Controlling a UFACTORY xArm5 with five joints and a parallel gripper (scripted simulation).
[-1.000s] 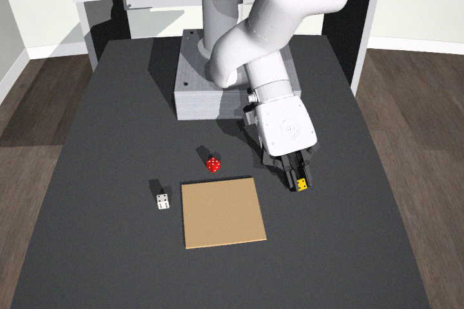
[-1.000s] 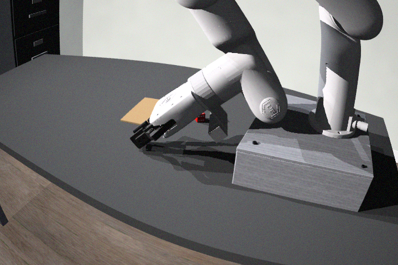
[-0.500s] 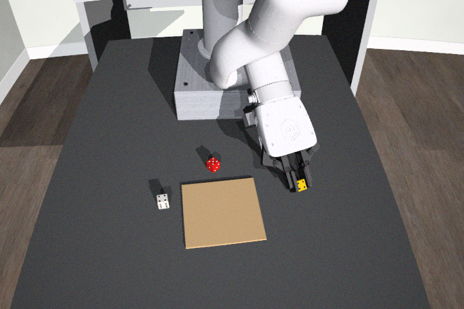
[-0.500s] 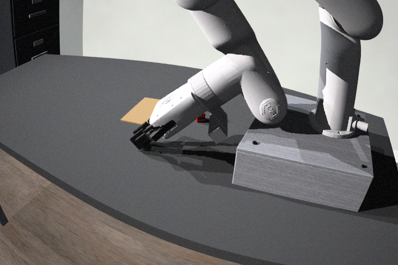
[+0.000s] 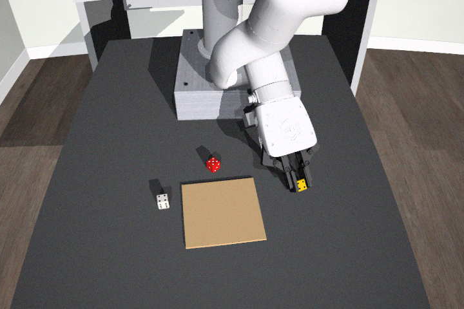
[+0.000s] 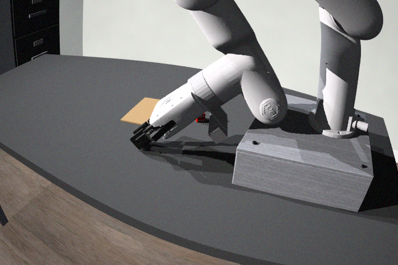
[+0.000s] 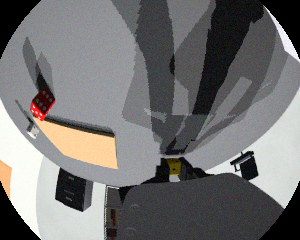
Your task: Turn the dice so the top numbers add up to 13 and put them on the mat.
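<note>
My hand is 10 mm short of the yellow die and 10 mm above it. From my hand the other things lie so: red die: 170 mm to the right, 20 mm below, 20 mm behind; tan mat: 130 mm to the right, 80 mm ahead, 20 mm below; white die: 240 mm to the right, 80 mm ahead, 20 mm below.
</note>
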